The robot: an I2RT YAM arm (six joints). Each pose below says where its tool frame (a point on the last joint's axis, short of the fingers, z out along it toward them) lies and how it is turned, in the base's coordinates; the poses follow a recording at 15 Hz.
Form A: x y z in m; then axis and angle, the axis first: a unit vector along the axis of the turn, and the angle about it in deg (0 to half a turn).
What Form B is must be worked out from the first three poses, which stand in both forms.
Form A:
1: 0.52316 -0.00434 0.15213 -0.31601 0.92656 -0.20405 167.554
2: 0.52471 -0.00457 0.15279 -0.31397 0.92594 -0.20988 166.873
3: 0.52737 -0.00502 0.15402 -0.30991 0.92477 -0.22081 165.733
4: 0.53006 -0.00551 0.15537 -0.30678 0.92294 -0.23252 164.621
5: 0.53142 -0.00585 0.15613 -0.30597 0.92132 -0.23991 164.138
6: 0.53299 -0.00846 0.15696 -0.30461 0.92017 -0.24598 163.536
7: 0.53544 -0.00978 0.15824 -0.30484 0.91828 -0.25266 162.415
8: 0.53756 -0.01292 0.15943 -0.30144 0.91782 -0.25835 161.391
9: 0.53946 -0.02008 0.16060 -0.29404 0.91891 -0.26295 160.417
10: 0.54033 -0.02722 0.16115 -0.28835 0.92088 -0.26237 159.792
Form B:
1: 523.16 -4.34 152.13 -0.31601 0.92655 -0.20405 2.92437
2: 524.71 -4.57 152.79 -0.31397 0.92594 -0.20988 2.91248
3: 527.37 -5.02 154.02 -0.30991 0.92477 -0.22081 2.89259
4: 530.06 -5.51 155.37 -0.30678 0.92294 -0.23252 2.87318
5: 531.42 -5.85 156.13 -0.30597 0.92132 -0.23991 2.86475
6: 532.99 -8.46 156.96 -0.30461 0.92017 -0.24598 2.85424
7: 535.44 -9.78 158.24 -0.30484 0.91828 -0.25266 2.83468
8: 537.56 -12.92 159.43 -0.30144 0.91782 -0.25835 2.81680
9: 539.46 -20.08 160.60 -0.29404 0.91891 -0.26295 2.79980
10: 540.33 -27.22 161.15 -0.28835 0.92088 -0.26237 2.78890
